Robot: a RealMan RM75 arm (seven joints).
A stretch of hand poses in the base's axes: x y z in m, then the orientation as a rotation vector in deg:
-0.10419 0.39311 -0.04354 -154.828 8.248 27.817
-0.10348 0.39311 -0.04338 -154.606 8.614 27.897
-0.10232 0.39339 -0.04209 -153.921 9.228 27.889
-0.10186 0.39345 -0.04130 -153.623 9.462 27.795
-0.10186 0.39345 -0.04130 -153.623 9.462 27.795
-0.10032 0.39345 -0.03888 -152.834 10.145 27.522
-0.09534 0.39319 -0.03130 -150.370 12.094 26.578
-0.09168 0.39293 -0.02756 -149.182 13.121 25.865
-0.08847 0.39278 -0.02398 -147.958 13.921 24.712
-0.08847 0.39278 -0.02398 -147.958 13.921 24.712
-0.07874 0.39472 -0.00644 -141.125 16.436 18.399
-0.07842 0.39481 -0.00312 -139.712 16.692 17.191
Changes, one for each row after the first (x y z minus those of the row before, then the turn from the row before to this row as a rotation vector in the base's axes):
0.00071 0.00000 0.00016 0.145 0.125 -0.277
0.00116 0.00028 0.00129 0.560 0.136 -0.549
0.00046 0.00006 0.00079 0.258 -0.009 -0.232
0.00000 0.00000 0.00000 0.000 0.000 0.000
0.00154 0.00000 0.00242 0.673 -0.030 -0.665
0.00498 -0.00026 0.00758 2.121 -0.185 -1.987
0.00366 -0.00026 0.00374 1.016 -0.256 -1.079
0.00321 -0.00015 0.00358 1.117 -0.611 -1.027
0.00000 0.00000 0.00000 0.000 0.000 0.000
0.00973 0.00194 0.01754 6.443 -3.801 -4.474
0.00032 0.00009 0.00332 1.348 -0.801 -0.739

